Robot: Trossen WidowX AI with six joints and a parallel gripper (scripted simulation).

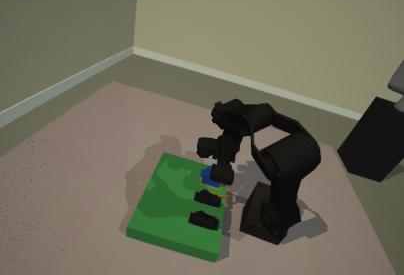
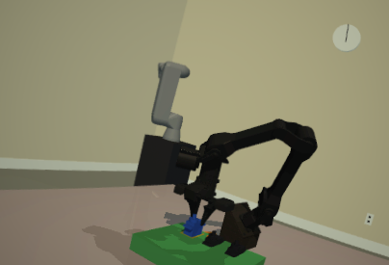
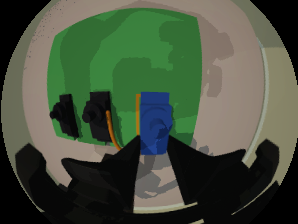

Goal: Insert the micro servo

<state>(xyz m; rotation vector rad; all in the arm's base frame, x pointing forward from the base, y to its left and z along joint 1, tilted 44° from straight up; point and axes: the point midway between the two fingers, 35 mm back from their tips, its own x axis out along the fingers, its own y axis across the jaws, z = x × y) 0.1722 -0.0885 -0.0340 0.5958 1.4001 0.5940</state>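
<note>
The green deck lies 12 cm ahead of my gripper tip, 8 cm to the left of it and 5 cm below it.
</note>
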